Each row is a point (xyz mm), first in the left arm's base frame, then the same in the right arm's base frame.
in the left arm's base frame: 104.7 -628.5 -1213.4
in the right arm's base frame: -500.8 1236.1 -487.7
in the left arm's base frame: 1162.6 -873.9 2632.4
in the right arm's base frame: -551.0 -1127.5 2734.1
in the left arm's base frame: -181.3 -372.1 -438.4
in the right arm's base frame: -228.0 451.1 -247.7
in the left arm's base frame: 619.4 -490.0 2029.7
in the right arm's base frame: -383.6 -1066.7 1854.4
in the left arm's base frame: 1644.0 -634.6 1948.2
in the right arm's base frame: -1209.8 -697.3 2362.6
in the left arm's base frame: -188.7 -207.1 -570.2
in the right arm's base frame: -325.5 433.7 -434.3
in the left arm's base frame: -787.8 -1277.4 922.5
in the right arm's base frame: 985.4 -44.6 901.8
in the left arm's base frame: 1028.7 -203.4 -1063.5
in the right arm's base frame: -1467.1 1038.8 -197.5
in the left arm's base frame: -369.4 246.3 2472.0
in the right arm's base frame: 199.9 -2081.2 1266.4
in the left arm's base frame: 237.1 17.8 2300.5
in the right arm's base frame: -244.9 -1679.1 1566.3
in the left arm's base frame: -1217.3 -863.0 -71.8
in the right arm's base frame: 965.3 299.6 -205.4
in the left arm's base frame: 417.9 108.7 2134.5
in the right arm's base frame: -475.3 -1583.3 1487.3
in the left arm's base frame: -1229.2 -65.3 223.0
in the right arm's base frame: 652.8 -445.8 -469.9
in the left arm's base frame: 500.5 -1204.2 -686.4
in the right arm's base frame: -465.0 1326.4 382.0
